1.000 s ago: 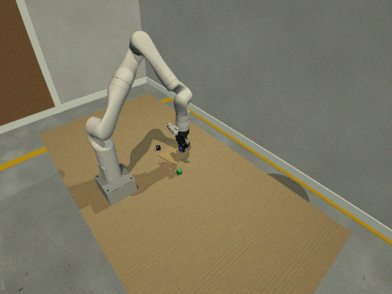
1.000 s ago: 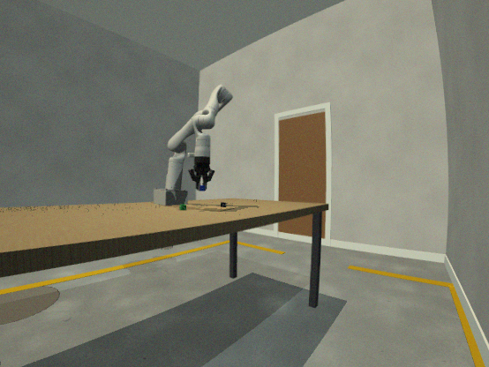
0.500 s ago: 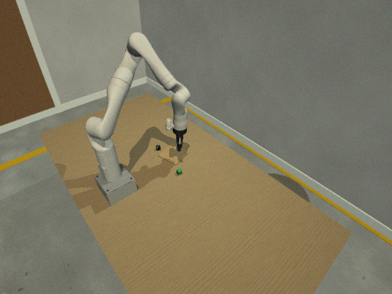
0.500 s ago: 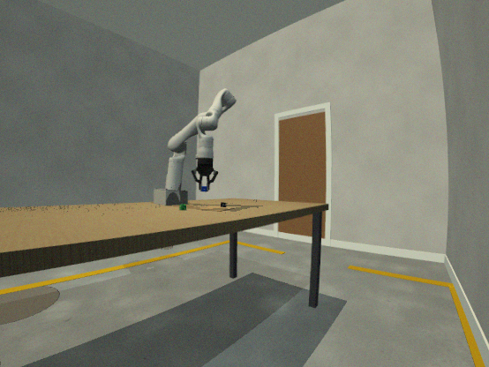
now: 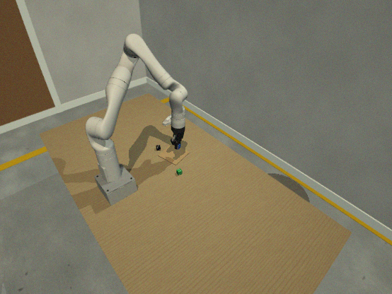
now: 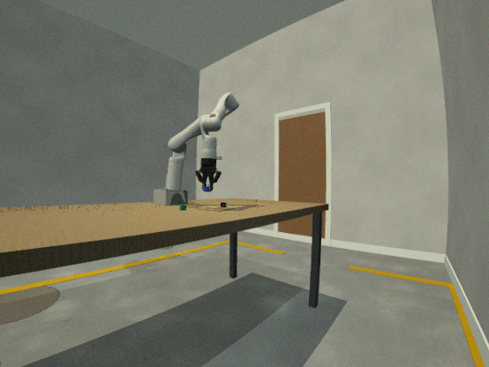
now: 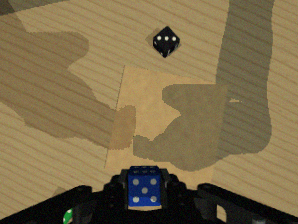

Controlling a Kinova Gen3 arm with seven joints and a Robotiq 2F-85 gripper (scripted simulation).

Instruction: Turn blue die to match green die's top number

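Right now the tan mat is 10 mm ahead of my hand, 50 mm to the left of it and 110 mm below it. The rest, counted from my hand: black die (20 mm behind, 150 mm to the left, 100 mm below); then blue die (10 mm below); then green die (80 mm behind, 90 mm to the right, 100 mm below).
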